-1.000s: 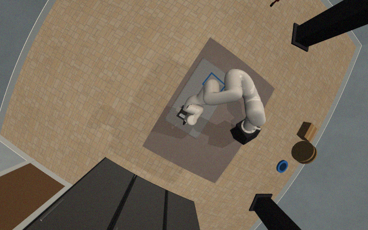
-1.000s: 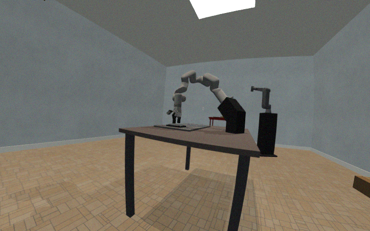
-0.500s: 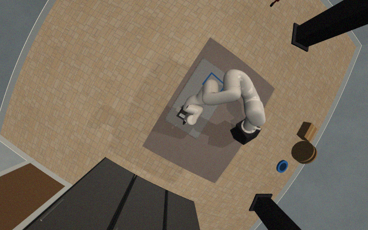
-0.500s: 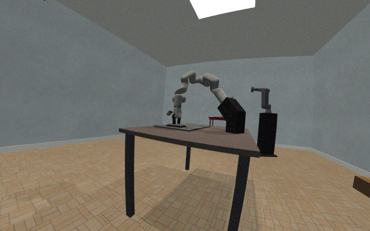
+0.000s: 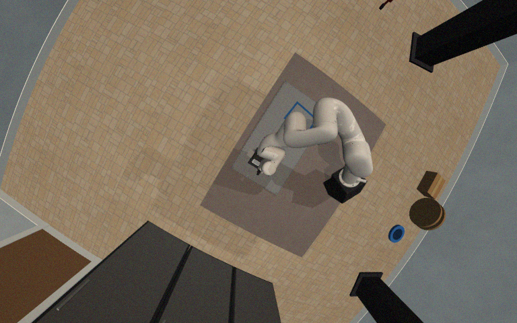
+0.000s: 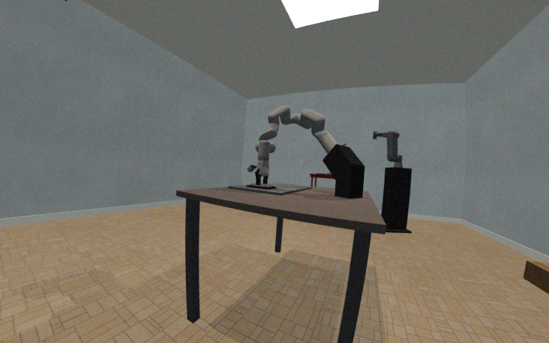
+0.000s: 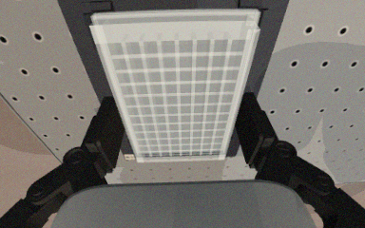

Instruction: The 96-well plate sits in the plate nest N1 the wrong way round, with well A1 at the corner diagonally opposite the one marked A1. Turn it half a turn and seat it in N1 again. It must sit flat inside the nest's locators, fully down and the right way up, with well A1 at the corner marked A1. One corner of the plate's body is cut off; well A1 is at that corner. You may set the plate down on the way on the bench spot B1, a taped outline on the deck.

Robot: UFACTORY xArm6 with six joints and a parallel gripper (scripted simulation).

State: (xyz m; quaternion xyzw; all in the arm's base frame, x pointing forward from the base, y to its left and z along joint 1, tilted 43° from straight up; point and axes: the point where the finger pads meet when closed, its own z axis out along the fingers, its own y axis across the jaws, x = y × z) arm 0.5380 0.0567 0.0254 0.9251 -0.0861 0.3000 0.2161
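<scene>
My gripper is now 10 mm above the 96-well plate. From my hand the other things lie so: dark plate nest N1 (20 mm below); then A1 corner mark (80 mm to the left, 50 mm behind, 20 mm below).
</scene>
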